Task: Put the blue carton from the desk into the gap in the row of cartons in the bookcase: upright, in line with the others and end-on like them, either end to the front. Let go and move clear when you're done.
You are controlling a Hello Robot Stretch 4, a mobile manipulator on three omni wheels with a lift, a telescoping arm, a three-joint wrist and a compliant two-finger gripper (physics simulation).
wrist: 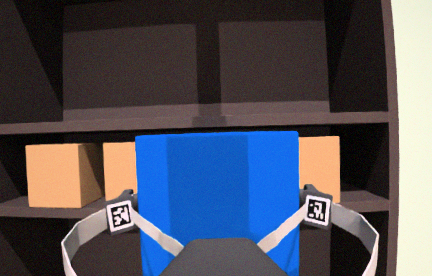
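The blue carton (207,185) stands upright between the two fingers of my gripper (218,200), one fingertip at each side of it. The gripper is shut on it. Its front face fills the middle of the view and its lower end is cut off by the frame. Behind it is a shelf of the dark bookcase (300,118) with orange cartons: one (54,176) at the left, one (119,162) partly hidden behind the blue carton's left side, and one (320,162) partly hidden behind its right side. The gap in the row is hidden behind the blue carton.
A shelf board (100,121) runs just above the row of orange cartons. The bookcase's right side panel (393,150) stands to the right of the row, with a pale wall (415,125) beyond it. A lower shelf board (362,200) carries the orange cartons.
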